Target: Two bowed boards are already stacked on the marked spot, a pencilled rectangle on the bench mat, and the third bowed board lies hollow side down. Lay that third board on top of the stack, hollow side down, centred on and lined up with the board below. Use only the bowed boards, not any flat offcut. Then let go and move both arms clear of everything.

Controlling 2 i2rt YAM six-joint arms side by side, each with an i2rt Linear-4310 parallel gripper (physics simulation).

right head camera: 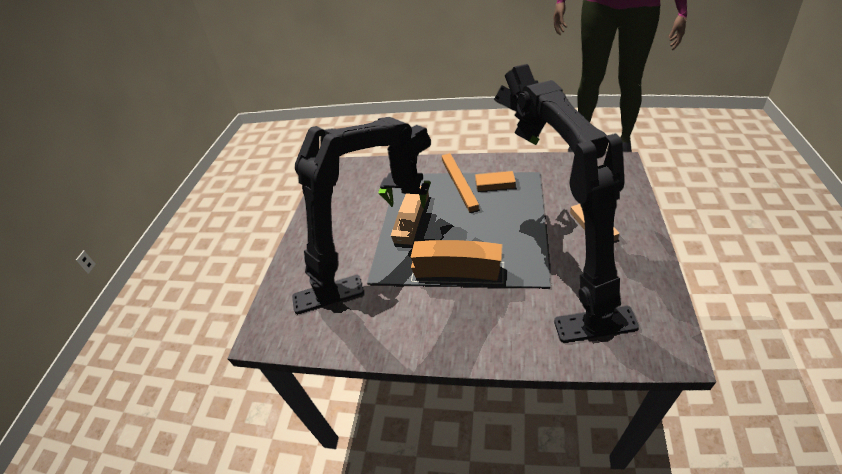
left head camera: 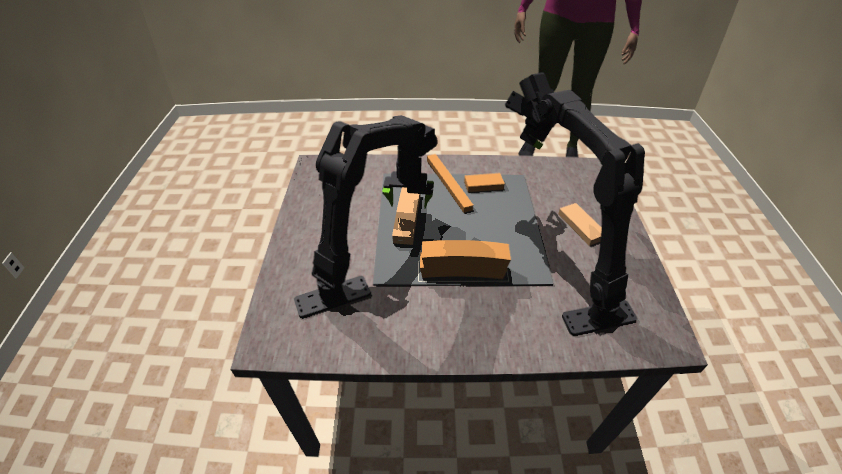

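Seen in the pictures: left gripper, fingertip midpoint: [right head camera: 408, 206] [left head camera: 408, 206]; right gripper, fingertip midpoint: [right head camera: 542, 121]; left arm's base at its link origin: [right head camera: 327, 295] [left head camera: 332, 297]; right arm's base at its link origin: [right head camera: 596, 324] [left head camera: 599, 318].
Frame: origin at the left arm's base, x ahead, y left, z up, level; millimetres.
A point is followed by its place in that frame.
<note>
The third bowed board [left head camera: 406, 214] @(y -290, x 171, z 53 mm) [right head camera: 407, 217] @(y -286, x 159, z 53 mm) lies at the left of the grey bench mat [left head camera: 500, 223] @(y -563, x 63, z 6 mm) [right head camera: 506, 226] @(y -559, x 48, z 6 mm), its length running front to back. Two bowed boards [left head camera: 465, 260] @(y -351, x -86, z 80 mm) [right head camera: 457, 260] @(y -358, x -90, z 82 mm) are stacked near the mat's front edge, lying left to right; a bit of the pencilled rectangle [left head camera: 419, 280] @(y -248, x -40, z 9 mm) shows at their front left. My left gripper [left head camera: 407, 196] @(y -294, x 164, z 90 mm) [right head camera: 404, 197] @(y -294, x 164, z 90 mm) is open above the far part of the third board, its green fingertips to either side and nothing held. My right gripper [left head camera: 533, 144] [right head camera: 530, 138] is raised high at the back right, open; its fingers show poorly.
A long thin strip [left head camera: 450, 183] @(y -496, x 280, z 29 mm) [right head camera: 460, 182] @(y -499, x 280, z 29 mm) lies at the mat's back, with a short flat offcut [left head camera: 484, 182] @(y -602, x 237, z 32 mm) [right head camera: 495, 180] @(y -606, x 237, z 32 mm) to its right. Another flat offcut [left head camera: 580, 223] @(y -786, x -56, z 25 mm) [right head camera: 577, 215] @(y -768, x -10, z 22 mm) lies right of the mat, partly behind the right arm in the right head view. A person stands behind the table.
</note>
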